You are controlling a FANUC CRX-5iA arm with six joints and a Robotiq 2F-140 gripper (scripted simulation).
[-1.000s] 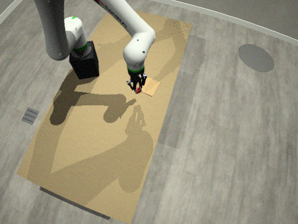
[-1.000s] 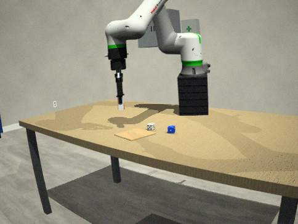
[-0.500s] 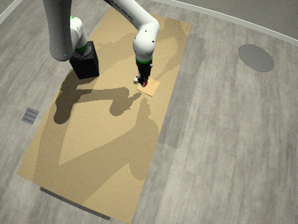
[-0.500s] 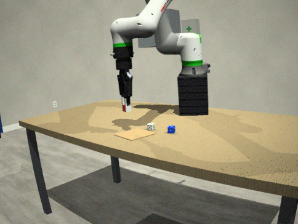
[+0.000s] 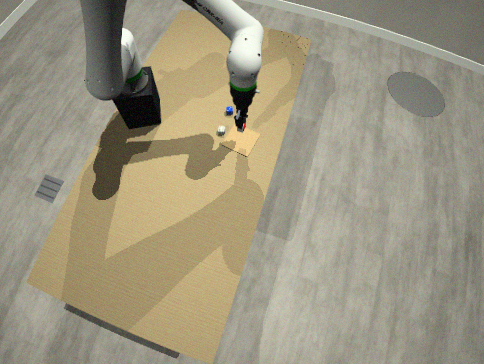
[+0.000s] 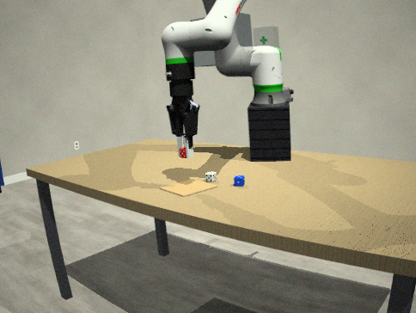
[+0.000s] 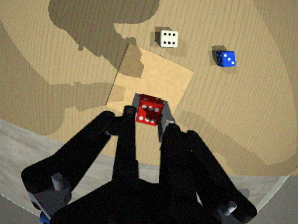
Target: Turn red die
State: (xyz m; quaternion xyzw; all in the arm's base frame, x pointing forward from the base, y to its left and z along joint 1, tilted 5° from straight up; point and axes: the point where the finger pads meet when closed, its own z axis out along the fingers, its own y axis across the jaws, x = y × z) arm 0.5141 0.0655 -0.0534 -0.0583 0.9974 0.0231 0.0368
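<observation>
The tan mat is 14 cm below my hand. From my hand the other things lie so: blue die 12 cm behind, 12 cm to the left, 12 cm below; white die 10 cm behind, 12 cm below; red die 2 cm below.
</observation>
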